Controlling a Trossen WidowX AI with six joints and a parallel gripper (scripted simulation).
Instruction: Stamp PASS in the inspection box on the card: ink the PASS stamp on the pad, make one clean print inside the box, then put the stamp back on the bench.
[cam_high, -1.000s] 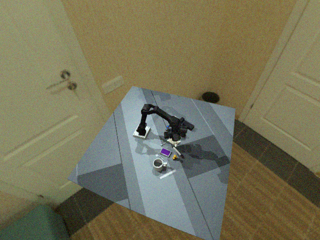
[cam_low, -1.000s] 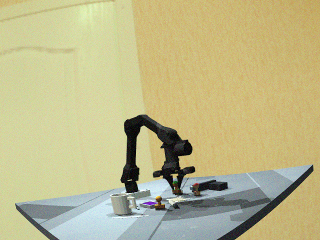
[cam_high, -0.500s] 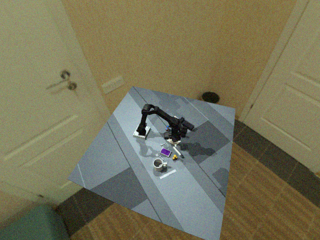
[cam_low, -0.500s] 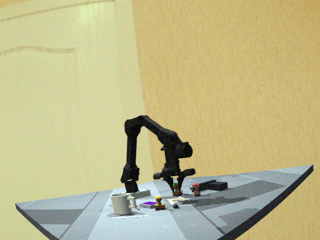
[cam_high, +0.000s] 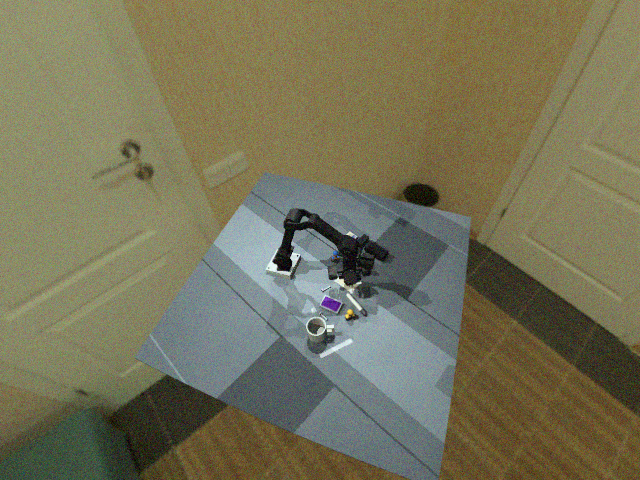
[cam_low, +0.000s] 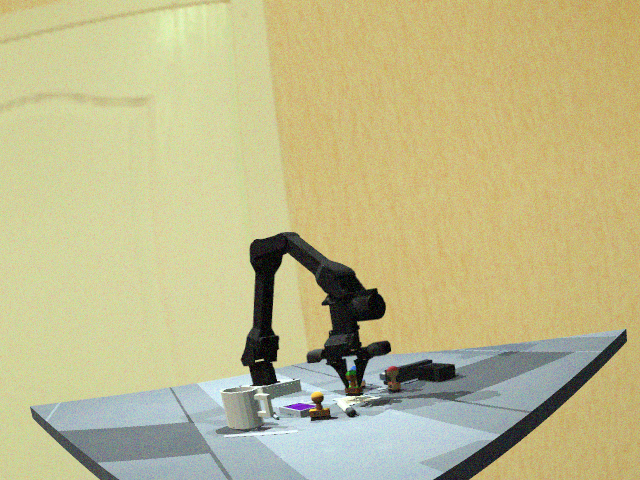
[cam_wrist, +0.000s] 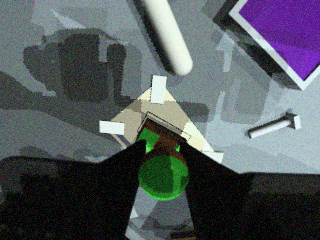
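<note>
My gripper tip is 10 mm past the white card, 10 mm to the right of it and 40 mm above it. Also, from my gripper tip: white marker 60 mm ahead, 120 mm to the right, 30 mm below; then green-knobbed stamp right at my gripper tip; then red-knobbed stamp 60 mm ahead, 90 mm to the left, 20 mm below.
</note>
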